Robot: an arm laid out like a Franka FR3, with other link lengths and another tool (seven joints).
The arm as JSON. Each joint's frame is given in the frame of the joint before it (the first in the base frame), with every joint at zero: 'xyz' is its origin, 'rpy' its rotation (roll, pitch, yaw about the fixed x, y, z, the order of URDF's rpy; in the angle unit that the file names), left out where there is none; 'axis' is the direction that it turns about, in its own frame. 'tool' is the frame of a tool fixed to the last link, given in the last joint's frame.
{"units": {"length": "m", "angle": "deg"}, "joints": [
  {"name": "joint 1", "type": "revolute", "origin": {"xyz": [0.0, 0.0, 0.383]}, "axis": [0.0, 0.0, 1.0]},
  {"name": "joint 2", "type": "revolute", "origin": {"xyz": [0.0, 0.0, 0.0], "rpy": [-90.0, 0.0, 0.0]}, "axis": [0.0, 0.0, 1.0]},
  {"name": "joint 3", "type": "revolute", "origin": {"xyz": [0.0, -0.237, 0.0], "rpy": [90.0, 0.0, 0.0]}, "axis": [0.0, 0.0, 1.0]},
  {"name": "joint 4", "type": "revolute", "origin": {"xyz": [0.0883, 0.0, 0.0], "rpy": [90.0, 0.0, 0.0]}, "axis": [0.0, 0.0, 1.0]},
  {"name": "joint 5", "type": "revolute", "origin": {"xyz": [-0.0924, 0.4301, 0.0], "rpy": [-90.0, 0.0, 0.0]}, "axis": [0.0, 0.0, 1.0]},
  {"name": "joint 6", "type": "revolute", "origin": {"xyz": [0.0, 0.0, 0.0], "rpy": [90.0, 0.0, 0.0]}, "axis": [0.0, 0.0, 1.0]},
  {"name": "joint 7", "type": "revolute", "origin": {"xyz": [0.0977, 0.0, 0.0], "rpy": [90.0, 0.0, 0.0]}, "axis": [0.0, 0.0, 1.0]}
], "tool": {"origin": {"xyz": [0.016, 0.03, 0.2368], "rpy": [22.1, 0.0, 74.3]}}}
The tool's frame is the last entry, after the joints.
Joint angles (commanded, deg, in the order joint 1, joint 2, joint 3, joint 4, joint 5, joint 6, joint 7), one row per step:
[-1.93, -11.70, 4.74, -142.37, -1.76, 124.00, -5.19]
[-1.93, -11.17, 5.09, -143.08, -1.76, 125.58, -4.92]
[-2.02, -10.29, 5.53, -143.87, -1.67, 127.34, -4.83]
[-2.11, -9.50, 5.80, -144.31, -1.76, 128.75, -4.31]
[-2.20, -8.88, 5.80, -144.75, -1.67, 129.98, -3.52]
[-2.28, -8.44, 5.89, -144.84, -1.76, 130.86, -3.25]
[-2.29, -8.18, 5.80, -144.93, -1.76, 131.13, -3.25]
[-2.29, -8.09, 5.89, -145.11, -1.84, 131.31, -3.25]
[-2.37, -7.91, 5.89, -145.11, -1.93, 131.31, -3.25]
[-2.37, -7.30, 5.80, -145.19, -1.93, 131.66, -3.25]
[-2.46, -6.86, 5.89, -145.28, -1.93, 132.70, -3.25]
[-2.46, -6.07, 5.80, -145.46, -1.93, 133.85, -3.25]
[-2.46, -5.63, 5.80, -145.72, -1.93, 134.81, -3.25]
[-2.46, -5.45, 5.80, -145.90, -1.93, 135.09, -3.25]
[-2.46, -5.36, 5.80, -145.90, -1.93, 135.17, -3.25]
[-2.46, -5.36, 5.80, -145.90, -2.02, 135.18, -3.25]
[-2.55, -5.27, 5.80, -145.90, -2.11, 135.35, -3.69]
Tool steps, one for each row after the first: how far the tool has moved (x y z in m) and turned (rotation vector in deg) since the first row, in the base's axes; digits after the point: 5 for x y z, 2 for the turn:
[-0.00092, 0.00298, -0.00817, -0.01, -0.35, 0.13]
[-0.00328, 0.00621, -0.01981, 0.09, -0.43, 0.37]
[-0.00428, 0.00765, -0.02814, 0.04, -0.63, 0.14]
[-0.00574, 0.00706, -0.03522, 0.12, -0.83, -0.76]
[-0.00470, 0.00721, -0.03840, 0.10, -1.19, -0.92]
[-0.00545, 0.00648, -0.04099, 0.14, -1.11, -1.01]
[-0.00658, 0.00705, -0.04290, 0.08, -1.02, -0.86]
[-0.00733, 0.00622, -0.04446, 0.02, -0.85, -0.88]
[-0.00924, 0.00570, -0.04992, 0.08, -0.51, -0.95]
[-0.00755, 0.00610, -0.05288, 0.18, -1.01, -0.92]
[-0.00786, 0.00588, -0.05943, 0.31, -1.19, -0.97]
[-0.00814, 0.00621, -0.06377, 0.39, -1.44, -0.94]
[-0.00942, 0.00625, -0.06629, 0.41, -1.36, -0.94]
[-0.00951, 0.00631, -0.06695, 0.43, -1.35, -0.94]
[-0.00942, 0.00618, -0.06690, 0.37, -1.37, -0.87]
[-0.00888, 0.00550, -0.06742, 0.38, -1.43, -0.44]

